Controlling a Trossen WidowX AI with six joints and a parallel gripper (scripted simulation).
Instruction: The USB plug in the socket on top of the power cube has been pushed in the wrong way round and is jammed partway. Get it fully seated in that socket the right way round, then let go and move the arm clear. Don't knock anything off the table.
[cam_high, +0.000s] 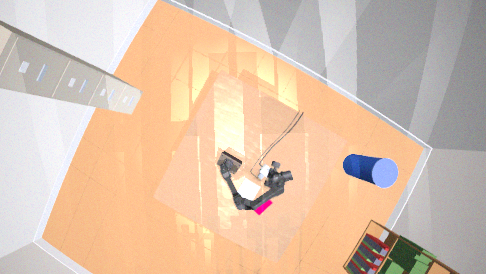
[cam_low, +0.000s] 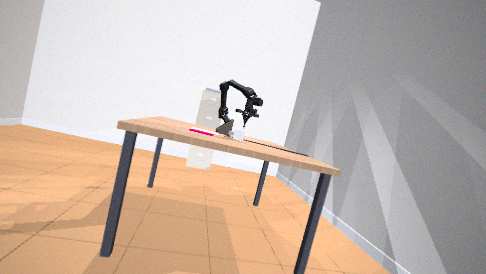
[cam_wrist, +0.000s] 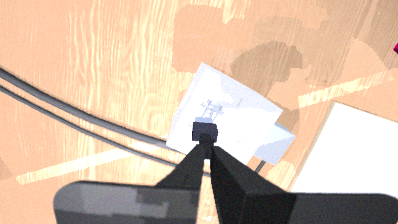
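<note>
My gripper tip is 2 cm above the USB plug. Also, from my gripper tip: flat pink object (31 cm to the right, 14 cm ahead, 13 cm below).
</note>
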